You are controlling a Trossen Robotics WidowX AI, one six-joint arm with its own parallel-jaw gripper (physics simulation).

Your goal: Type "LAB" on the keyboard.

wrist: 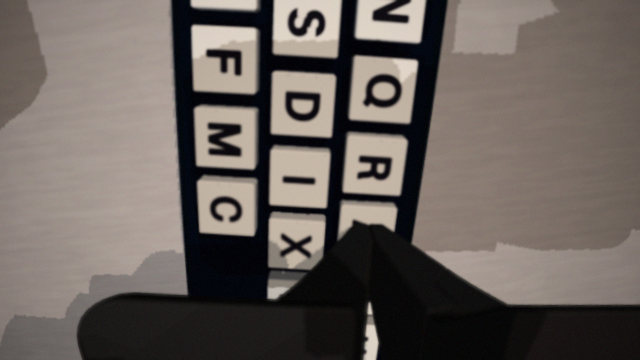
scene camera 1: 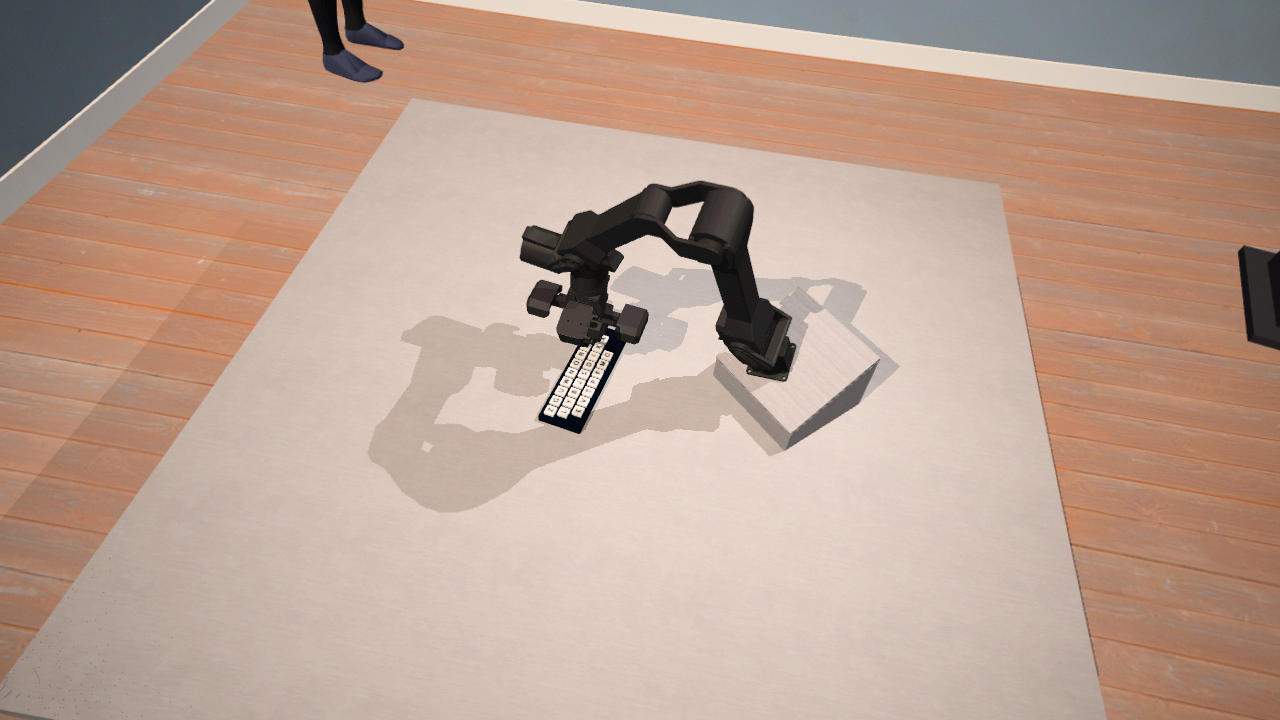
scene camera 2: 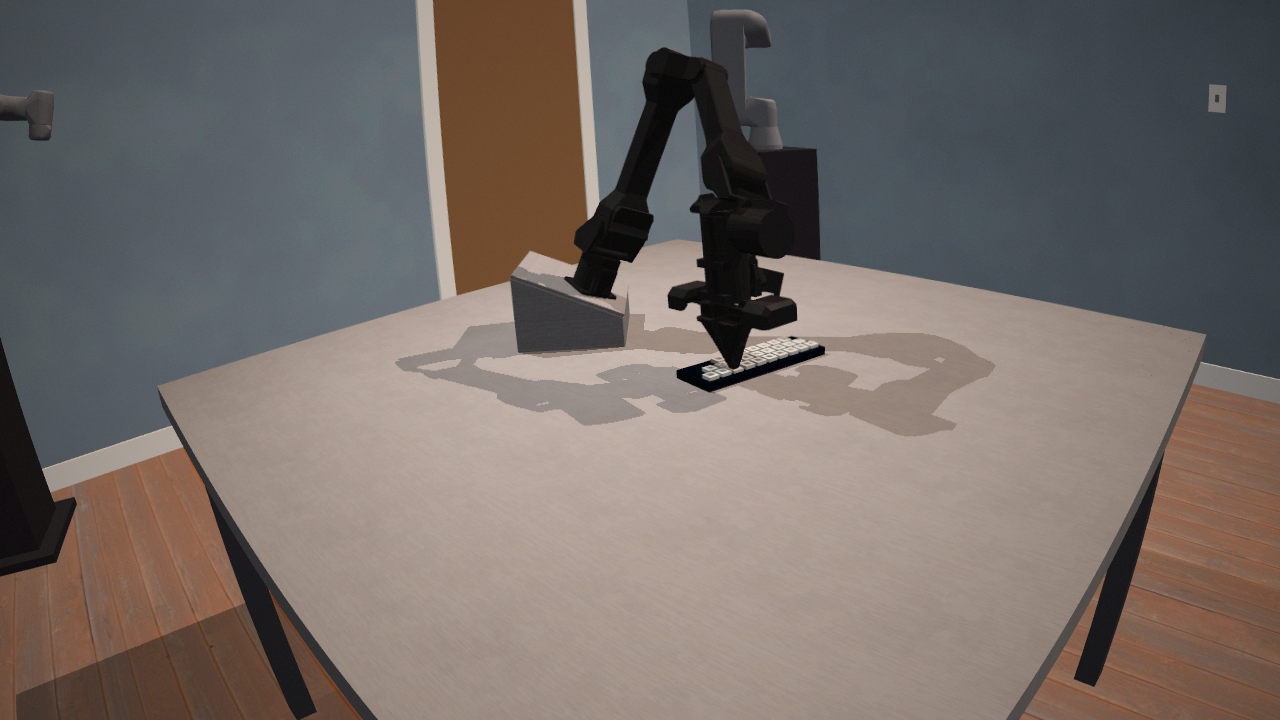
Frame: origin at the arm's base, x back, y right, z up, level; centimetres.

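Where they show: gripper, fingertip midpoint: [wrist: 367, 238] [scene camera 1: 586, 345] [scene camera 2: 734, 368]; arm's base, origin of the base link: [scene camera 1: 771, 359] [scene camera 2: 589, 289].
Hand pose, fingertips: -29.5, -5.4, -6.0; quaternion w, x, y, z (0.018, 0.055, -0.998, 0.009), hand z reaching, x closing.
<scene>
Things, the pixels of their top centre, and the offset from my fingertips, as dx, dy, dz. Level surfaces: height alone.
- dark blue keyboard, middle of its top: [wrist: 305, 43] [scene camera 2: 754, 354] [scene camera 1: 585, 371] +2.3, -5.1, +0.1
- R key, middle of its top: [wrist: 374, 167] [scene camera 2: 746, 363] [scene camera 1: 581, 354] +0.2, -2.2, +0.1
- X key, middle of its top: [wrist: 296, 245] [scene camera 1: 598, 347] +2.0, +0.4, +0.1
- large table, its level: dz -1.5
The dark blue keyboard [scene camera 1: 546, 419] [scene camera 2: 694, 377] [wrist: 304, 64] with white letter keys lies flat on the table. My gripper [scene camera 1: 588, 342] [scene camera 2: 733, 364] [wrist: 367, 238] is shut, with nothing between its fingers, and points down over the keyboard's end nearer the robot base. In the wrist view its tips cover most of the key [wrist: 370, 212] next to the R key [wrist: 375, 165], in the same outer row; that key's letter is nearly all hidden. Whether the tips press it, I cannot tell. The X key [wrist: 296, 245] lies beside it. The L and B keys do not show readably in the wrist view.
The arm's base stands on a grey wedge block [scene camera 1: 819, 367] [scene camera 2: 569, 317] on the large table [scene camera 1: 626, 573] [scene camera 2: 626, 537]. The arm's shadows fall across the table around the keyboard. A person's feet [scene camera 1: 353, 67] show on the floor beyond the table.
</scene>
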